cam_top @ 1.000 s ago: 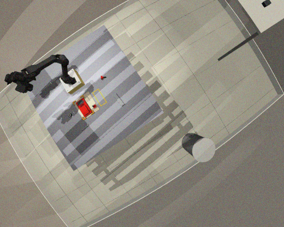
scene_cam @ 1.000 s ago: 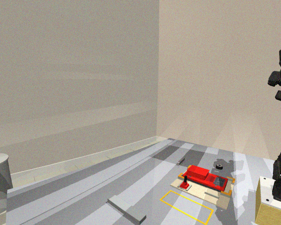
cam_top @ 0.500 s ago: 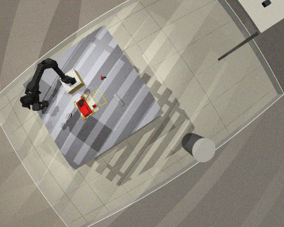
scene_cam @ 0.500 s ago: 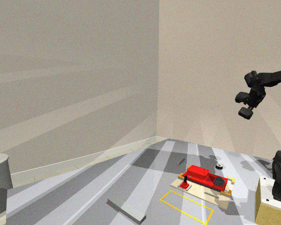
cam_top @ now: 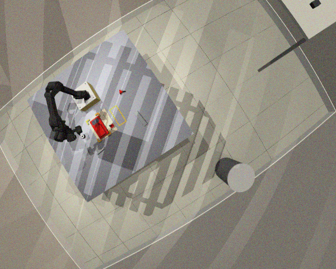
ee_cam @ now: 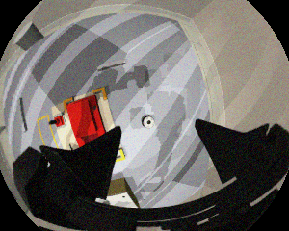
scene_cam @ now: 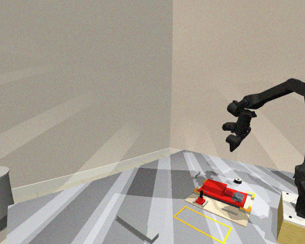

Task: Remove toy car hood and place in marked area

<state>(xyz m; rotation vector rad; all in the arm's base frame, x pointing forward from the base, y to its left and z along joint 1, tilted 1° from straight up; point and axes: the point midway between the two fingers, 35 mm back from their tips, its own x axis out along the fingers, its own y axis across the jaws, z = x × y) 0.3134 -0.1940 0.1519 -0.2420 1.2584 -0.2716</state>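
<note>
Right now the red hood is 160 mm to the left of my gripper tip, 160 mm below it and 20 mm ahead of it. From my gripper tip the other things lie so: grey flat bar: 550 mm to the left, 200 mm below, 100 mm ahead; then black ring: 200 mm below, 50 mm to the right, 30 mm behind.
</note>
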